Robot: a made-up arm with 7 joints. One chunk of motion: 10 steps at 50 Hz.
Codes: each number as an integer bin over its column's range. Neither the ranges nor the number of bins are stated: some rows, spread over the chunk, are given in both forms.
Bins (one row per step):
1: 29 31 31 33 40 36
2: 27 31 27 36 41 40
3: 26 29 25 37 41 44
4: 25 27 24 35 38 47
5: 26 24 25 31 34 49
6: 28 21 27 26 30 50
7: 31 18 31 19 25 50
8: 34 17 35 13 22 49
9: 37 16 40 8 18 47
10: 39 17 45 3 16 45
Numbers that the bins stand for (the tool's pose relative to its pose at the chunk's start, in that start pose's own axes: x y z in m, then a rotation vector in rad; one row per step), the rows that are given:
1: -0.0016 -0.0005 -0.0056 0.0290 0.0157 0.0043
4: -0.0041 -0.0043 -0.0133 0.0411 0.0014 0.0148
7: -0.0003 -0.0129 -0.0056 -0.0554 -0.0914 0.0176
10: 0.0048 -0.0138 0.0100 -0.1519 -0.1557 0.0129
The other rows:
2: -0.0029 -0.0005 -0.0100 0.0471 0.0229 0.0081
3: -0.0035 -0.0024 -0.0122 0.0532 0.0229 0.0119
5: -0.0035 -0.0071 -0.0122 0.0170 -0.0271 0.0167
6: -0.0022 -0.0100 -0.0100 -0.0132 -0.0557 0.0176
8: 0.0016 -0.0138 -0.0011 -0.0916 -0.1129 0.0167
9: 0.0035 -0.0148 0.0044 -0.1217 -0.1414 0.0148

